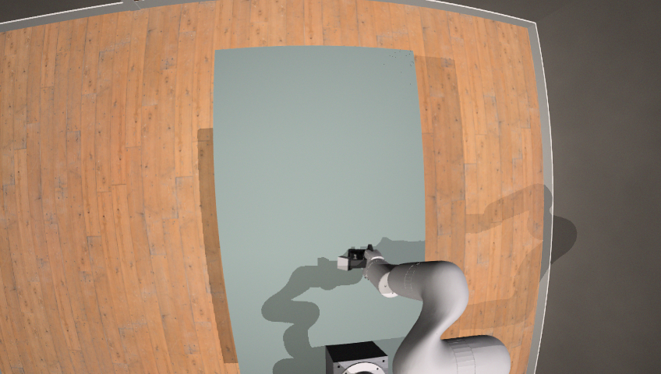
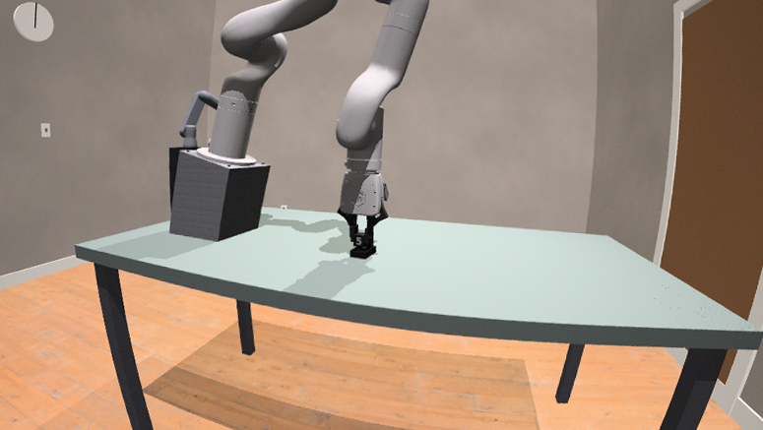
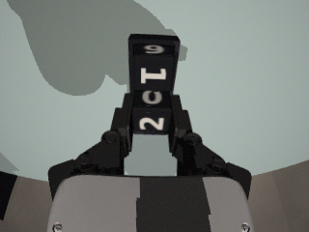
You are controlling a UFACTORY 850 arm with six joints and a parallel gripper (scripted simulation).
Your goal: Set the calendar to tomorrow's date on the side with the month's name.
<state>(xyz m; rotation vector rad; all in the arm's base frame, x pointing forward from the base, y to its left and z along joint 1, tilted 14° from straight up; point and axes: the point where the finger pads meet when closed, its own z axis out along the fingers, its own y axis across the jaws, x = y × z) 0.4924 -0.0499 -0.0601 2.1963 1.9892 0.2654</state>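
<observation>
The black tray lies 2 cm to the left of my hand and 5 cm below it. Round my hand: black cube: 1 cm below.
</observation>
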